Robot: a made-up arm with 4 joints.
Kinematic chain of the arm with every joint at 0, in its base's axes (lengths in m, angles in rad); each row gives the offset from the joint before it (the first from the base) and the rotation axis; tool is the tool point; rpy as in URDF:
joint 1: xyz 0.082 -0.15 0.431 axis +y
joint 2: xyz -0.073 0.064 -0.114 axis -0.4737 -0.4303 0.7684
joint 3: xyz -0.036 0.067 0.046 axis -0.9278 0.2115 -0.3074
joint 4: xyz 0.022 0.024 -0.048 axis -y
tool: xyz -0.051 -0.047 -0.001 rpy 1.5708 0 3.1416
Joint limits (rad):
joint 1: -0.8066..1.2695
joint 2: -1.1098..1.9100
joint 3: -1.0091..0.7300
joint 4: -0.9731..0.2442
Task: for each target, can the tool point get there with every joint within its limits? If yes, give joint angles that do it. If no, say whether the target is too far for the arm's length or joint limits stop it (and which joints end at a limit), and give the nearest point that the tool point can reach.
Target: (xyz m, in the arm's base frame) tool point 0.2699 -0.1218 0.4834
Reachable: no: joint limits stop it (at a limit: joint 1, joint 2, joint 3, joint 4) | nearest point 0.0979 -0.0479 0.3577 | short by 0.226 m
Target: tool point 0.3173 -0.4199 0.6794
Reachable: no: too far | nearest point -0.0587 -0.1663 0.4850 | short by 0.493 m
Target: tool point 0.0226 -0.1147 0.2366
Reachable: yes | joints -0.4307 1.0837 0.0658 -0.0041
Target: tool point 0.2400 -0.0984 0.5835
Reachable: no: joint limits stop it (at a limit: joint 1, joint 2, joint 3) | nearest point 0.0355 -0.0583 0.4805 | short by 0.232 m
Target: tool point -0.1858 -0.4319 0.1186
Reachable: no: too far | nearest point -0.0675 -0.1451 0.2566 | short by 0.340 m
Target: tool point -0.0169 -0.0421 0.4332
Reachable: yes | joints 0.4806 -0.7049 0.4950 -0.7029
